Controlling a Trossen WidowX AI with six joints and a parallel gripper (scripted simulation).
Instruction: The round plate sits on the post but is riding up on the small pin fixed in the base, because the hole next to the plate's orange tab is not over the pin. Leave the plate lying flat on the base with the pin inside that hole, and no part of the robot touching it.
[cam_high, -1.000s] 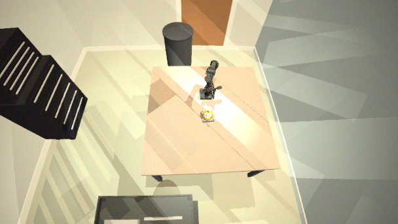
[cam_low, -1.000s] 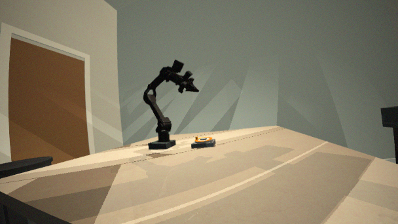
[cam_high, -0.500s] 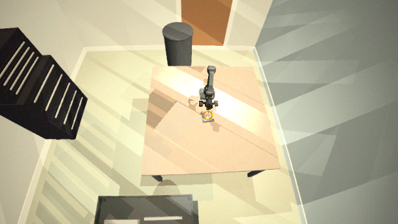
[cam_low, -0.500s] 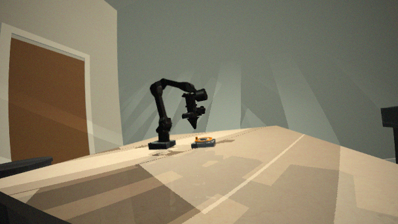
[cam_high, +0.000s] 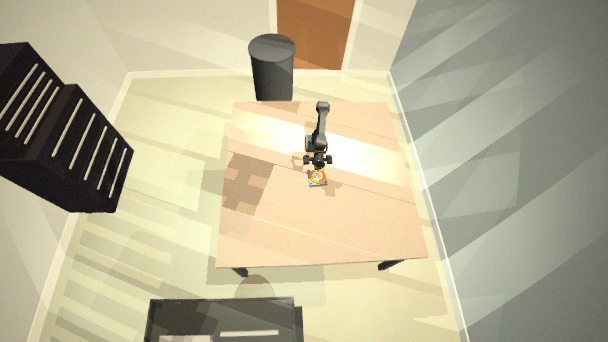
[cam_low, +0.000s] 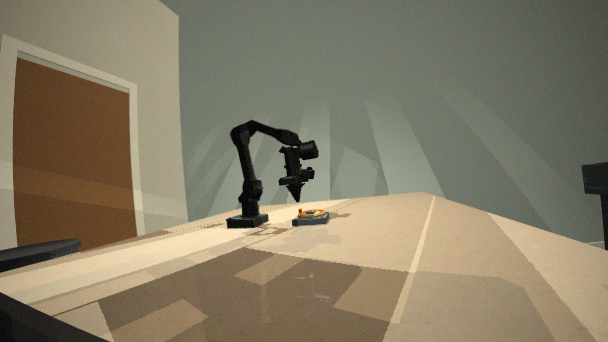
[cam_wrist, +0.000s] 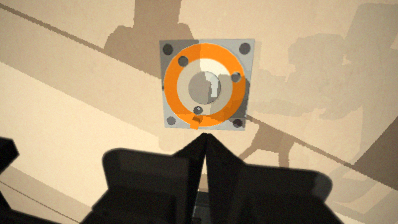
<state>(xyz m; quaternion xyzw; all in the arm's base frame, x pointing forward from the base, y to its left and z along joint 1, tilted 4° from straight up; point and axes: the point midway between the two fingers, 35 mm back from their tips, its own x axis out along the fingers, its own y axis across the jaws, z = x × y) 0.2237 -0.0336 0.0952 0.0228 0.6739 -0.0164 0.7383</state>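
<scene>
My gripper tip is 20 mm short of the round plate, 10 mm to the right of it and 40 mm above it. Also, from my gripper tip: square grey base: 50 mm ahead, 10 mm to the left, 60 mm below.
</scene>
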